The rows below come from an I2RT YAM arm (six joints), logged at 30 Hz.
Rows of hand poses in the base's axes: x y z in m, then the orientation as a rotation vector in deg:
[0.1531 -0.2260 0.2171 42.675 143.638 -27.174]
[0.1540 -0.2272 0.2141 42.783 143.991 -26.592]
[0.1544 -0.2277 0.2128 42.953 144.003 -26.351]
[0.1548 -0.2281 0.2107 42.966 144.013 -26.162]
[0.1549 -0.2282 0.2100 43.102 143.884 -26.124]
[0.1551 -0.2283 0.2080 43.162 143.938 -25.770]
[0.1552 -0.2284 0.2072 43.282 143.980 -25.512]
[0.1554 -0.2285 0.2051 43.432 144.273 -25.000]
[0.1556 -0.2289 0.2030 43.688 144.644 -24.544]
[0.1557 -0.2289 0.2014 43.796 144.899 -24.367]
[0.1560 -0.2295 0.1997 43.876 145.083 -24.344]
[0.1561 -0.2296 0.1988 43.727 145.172 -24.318]
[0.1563 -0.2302 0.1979 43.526 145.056 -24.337]
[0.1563 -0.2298 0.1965 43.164 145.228 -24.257]
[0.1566 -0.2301 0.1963 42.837 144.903 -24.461]
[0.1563 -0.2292 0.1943 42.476 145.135 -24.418]
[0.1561 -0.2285 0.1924 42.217 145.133 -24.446]
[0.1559 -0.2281 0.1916 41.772 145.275 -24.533]
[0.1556 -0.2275 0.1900 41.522 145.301 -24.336]
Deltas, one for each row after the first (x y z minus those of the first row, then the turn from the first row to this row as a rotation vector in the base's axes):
[0.0009 -0.0012 -0.0030 0.513 0.135 0.061]
[0.0013 -0.0017 -0.0043 0.709 0.082 -0.010]
[0.0017 -0.0021 -0.0064 0.834 0.029 0.019]
[0.0018 -0.0022 -0.0071 0.847 -0.088 -0.078]
[0.0020 -0.0023 -0.0091 1.102 -0.151 -0.046]
[0.0021 -0.0024 -0.0099 1.308 -0.186 -0.078]
[0.0023 -0.0025 -0.0120 1.766 -0.073 -0.065]
[0.0025 -0.0029 -0.0141 2.240 0.143 -0.134]
[0.0026 -0.0029 -0.0157 2.463 0.329 -0.161]
[0.0029 -0.0035 -0.0174 2.558 0.497 -0.202]
[0.0030 -0.0036 -0.0183 2.569 0.556 -0.086]
[0.0032 -0.0042 -0.0192 2.471 0.436 0.046]
[0.0032 -0.0038 -0.0206 2.493 0.533 0.327]
[0.0035 -0.0041 -0.0208 2.178 0.272 0.500]
[0.0032 -0.0032 -0.0228 2.198 0.437 0.778]
[0.0030 -0.0025 -0.0247 2.118 0.421 0.955]
[0.0028 -0.0021 -0.0255 2.006 0.540 1.261]
[0.0025 -0.0015 -0.0271 2.081 0.478 1.479]

